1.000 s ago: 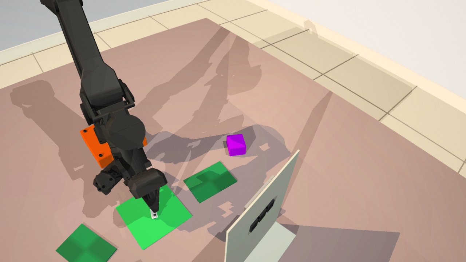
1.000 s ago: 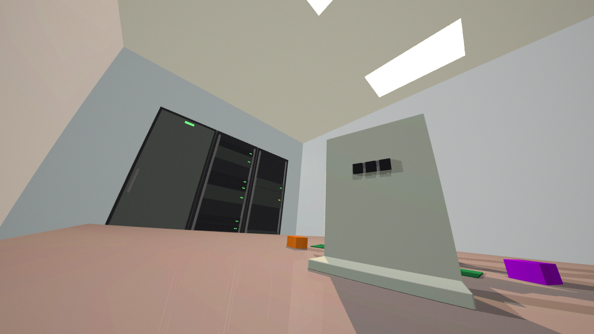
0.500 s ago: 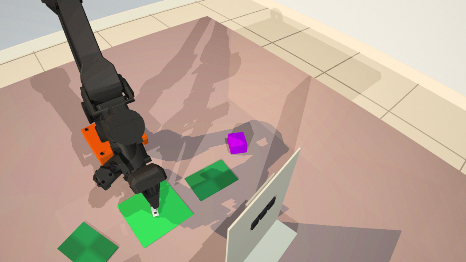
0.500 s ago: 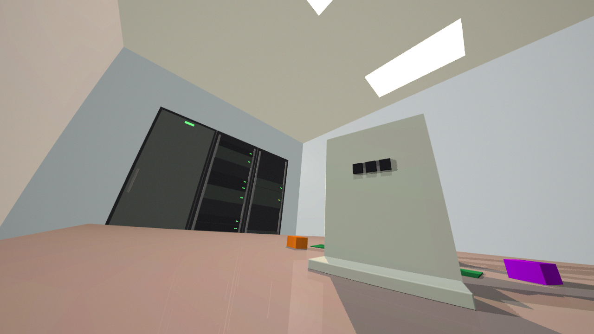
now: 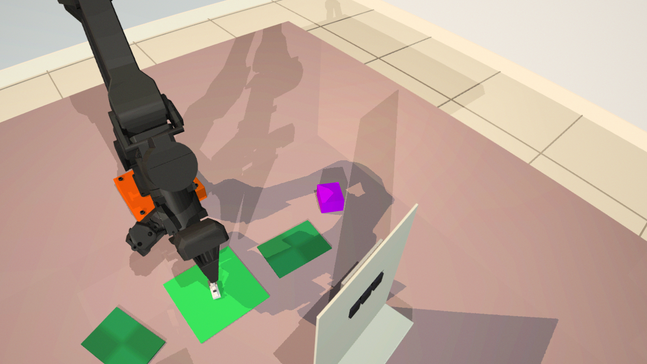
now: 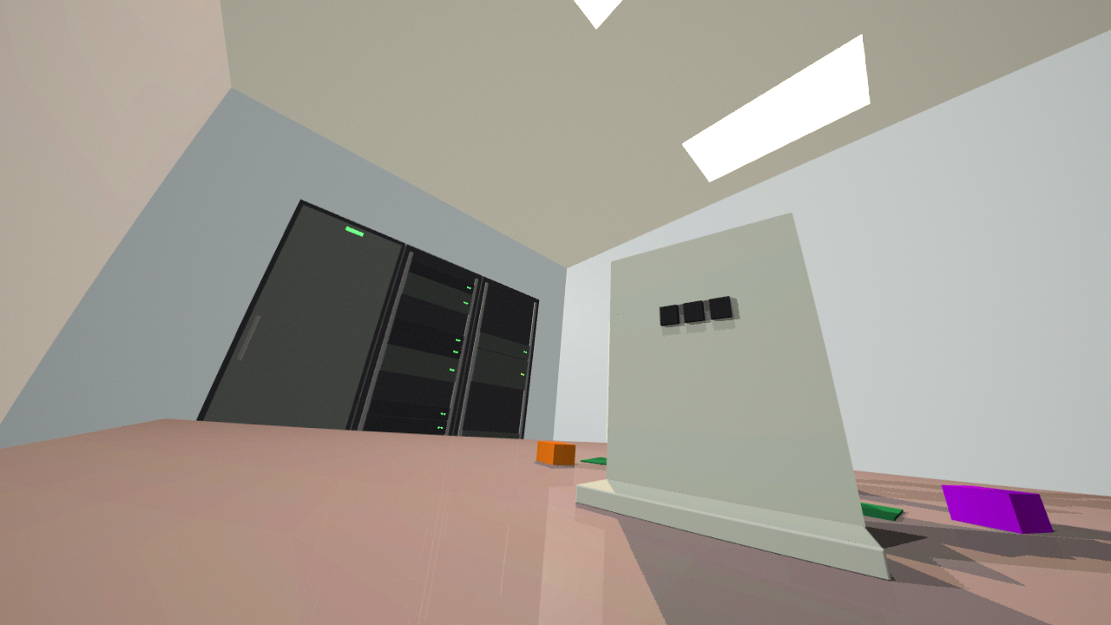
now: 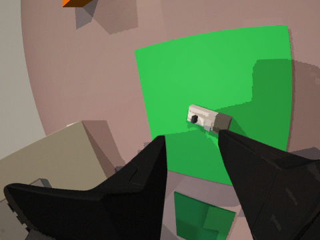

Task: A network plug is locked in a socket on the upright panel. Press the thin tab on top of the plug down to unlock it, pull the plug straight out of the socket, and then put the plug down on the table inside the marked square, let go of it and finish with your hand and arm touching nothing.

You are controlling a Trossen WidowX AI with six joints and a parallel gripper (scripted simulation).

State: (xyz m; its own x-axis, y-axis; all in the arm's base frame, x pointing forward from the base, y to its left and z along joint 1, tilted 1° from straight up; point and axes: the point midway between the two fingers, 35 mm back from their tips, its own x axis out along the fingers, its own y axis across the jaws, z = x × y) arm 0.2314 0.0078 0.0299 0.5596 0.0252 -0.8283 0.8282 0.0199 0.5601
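Now: gripper tip 30 mm above the bright green marked square. Round my gripper tip: upright panel 190 mm ahead, 120 mm to the left, 70 mm above.
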